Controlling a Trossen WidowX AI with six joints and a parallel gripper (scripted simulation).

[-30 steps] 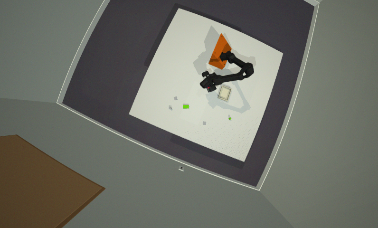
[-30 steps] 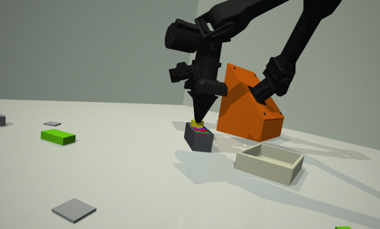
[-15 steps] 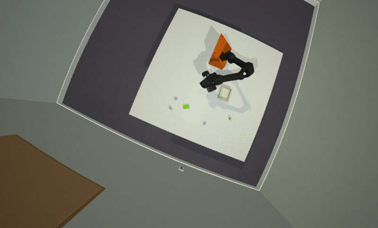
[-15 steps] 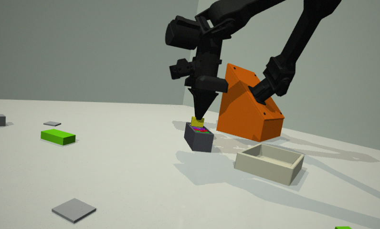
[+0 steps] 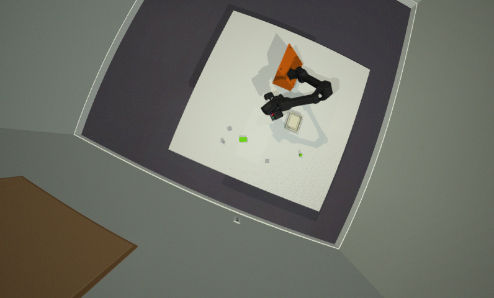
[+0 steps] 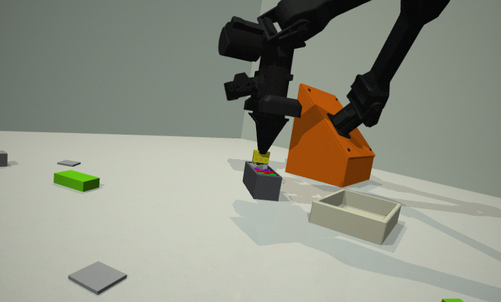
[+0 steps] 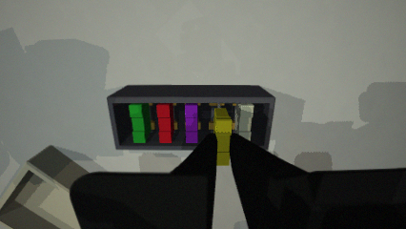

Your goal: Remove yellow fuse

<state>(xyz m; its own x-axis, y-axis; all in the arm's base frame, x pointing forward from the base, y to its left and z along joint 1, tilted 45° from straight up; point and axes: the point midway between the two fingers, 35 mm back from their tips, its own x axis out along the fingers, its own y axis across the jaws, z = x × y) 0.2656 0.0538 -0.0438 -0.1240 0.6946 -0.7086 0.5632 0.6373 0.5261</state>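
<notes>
My gripper tip is 200 mm to the right of the beige tray, 60 mm above it and 10 mm past it. From my gripper tip the other things lie so: yellow fuse 10 mm below; grey cube 390 mm ahead, 200 mm to the right, 50 mm below.
</notes>
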